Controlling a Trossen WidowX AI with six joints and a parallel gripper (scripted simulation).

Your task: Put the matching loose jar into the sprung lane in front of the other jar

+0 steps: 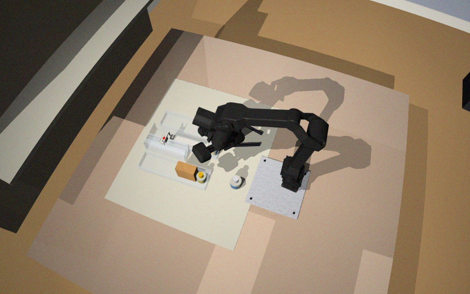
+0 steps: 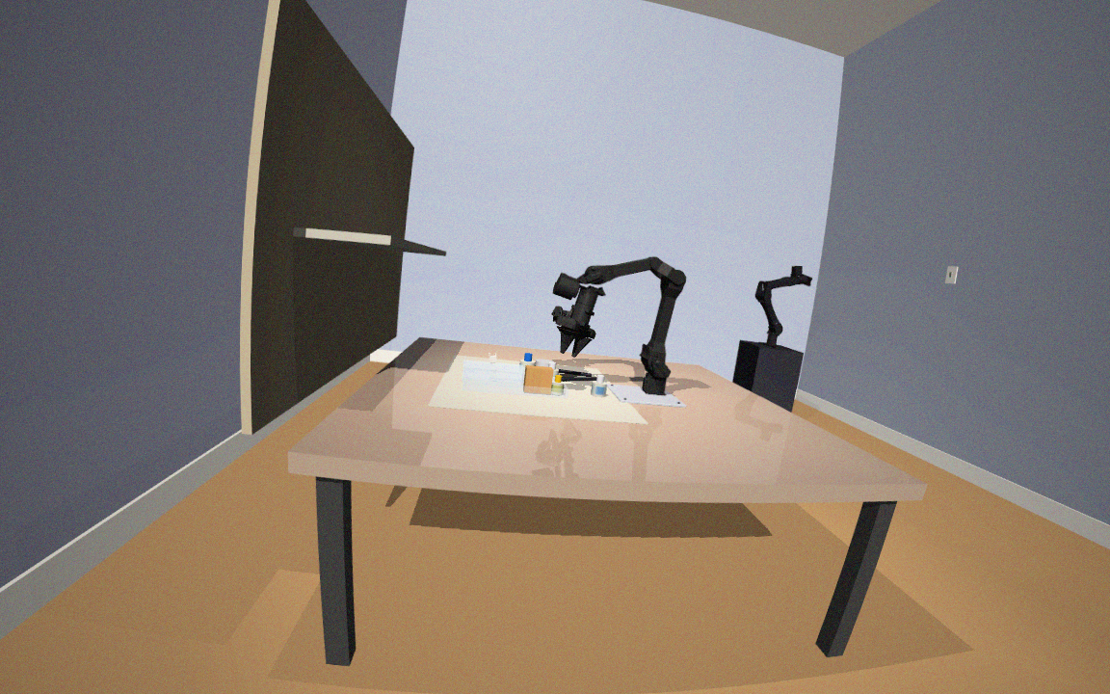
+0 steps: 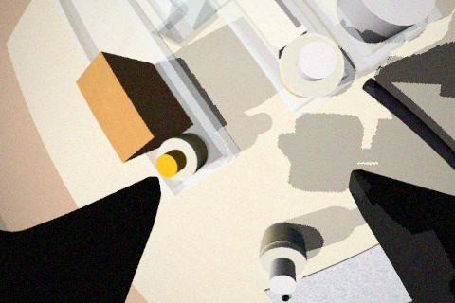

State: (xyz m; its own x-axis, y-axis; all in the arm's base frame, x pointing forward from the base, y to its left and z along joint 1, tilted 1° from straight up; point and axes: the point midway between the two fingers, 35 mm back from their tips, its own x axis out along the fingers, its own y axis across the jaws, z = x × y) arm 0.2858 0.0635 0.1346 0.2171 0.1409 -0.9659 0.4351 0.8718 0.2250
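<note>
Now: the brown box 8 cm to the left of my gripper tip, 8 cm ahead of it and 7 cm below it.
</note>
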